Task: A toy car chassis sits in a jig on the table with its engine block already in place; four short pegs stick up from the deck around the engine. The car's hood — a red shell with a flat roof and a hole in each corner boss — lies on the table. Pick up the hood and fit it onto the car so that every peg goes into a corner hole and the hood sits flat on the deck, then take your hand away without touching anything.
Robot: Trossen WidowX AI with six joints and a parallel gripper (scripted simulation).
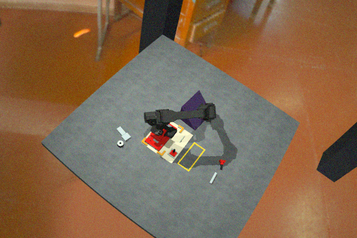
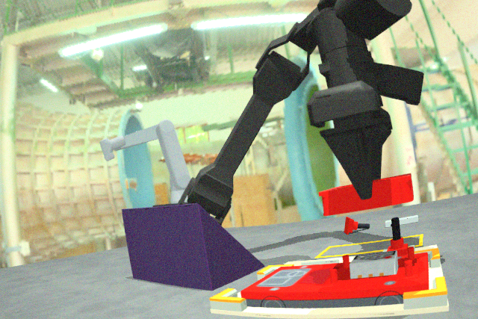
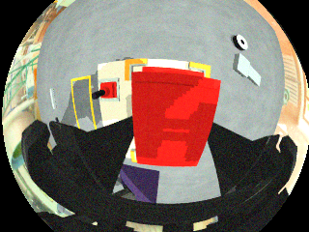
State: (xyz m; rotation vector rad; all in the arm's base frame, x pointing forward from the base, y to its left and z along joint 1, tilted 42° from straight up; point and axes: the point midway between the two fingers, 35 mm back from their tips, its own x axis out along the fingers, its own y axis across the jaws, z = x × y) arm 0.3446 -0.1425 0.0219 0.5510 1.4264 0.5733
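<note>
Right now my gripper tip is 90 mm above the white engine block. From my gripper tip the other things lie so: red hood (10 mm above).
</note>
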